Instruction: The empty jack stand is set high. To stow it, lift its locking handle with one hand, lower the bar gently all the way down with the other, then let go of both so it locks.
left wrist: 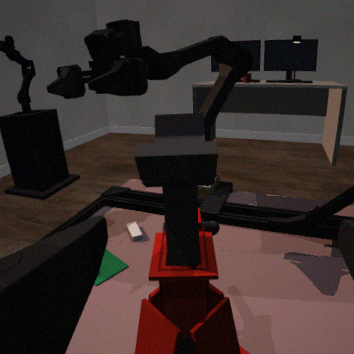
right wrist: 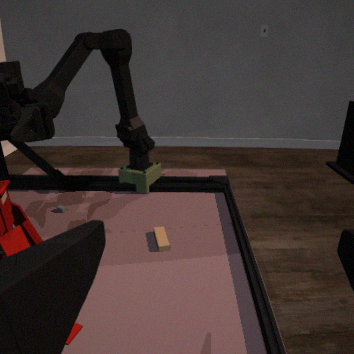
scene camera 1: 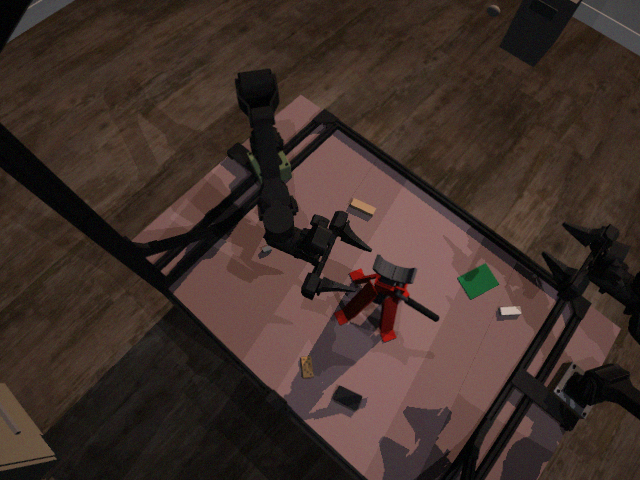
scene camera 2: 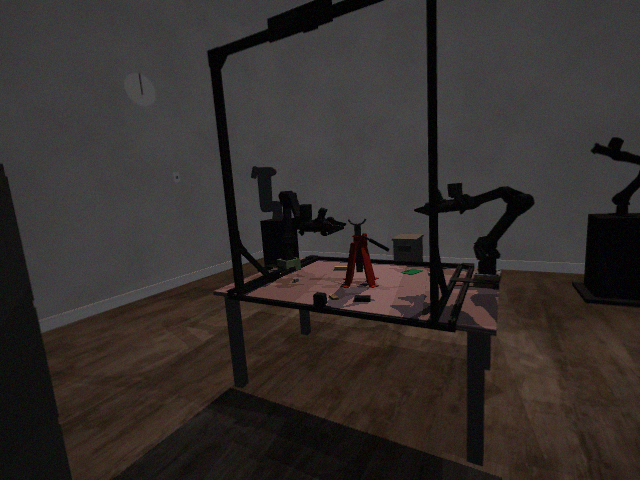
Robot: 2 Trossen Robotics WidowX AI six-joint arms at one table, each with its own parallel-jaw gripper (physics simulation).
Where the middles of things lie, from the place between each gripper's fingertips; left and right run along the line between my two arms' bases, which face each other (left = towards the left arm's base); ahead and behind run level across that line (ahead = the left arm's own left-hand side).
I see the green square (scene camera 1: 479, 280) 320 mm below my right hand, 30 mm to the left of it and 20 mm behind it. The rest, counted from my right hand: dark bar and saddle (scene camera 1: 390, 274): 260 mm behind, 220 mm to the left, 140 mm below.
I see my left gripper 3 cm short of the dark bar and saddle, 5 cm to the left of it and 10 cm above it. The rest, counted from my left hand: green square (28 cm ahead, 24 cm to the right, 28 cm below).
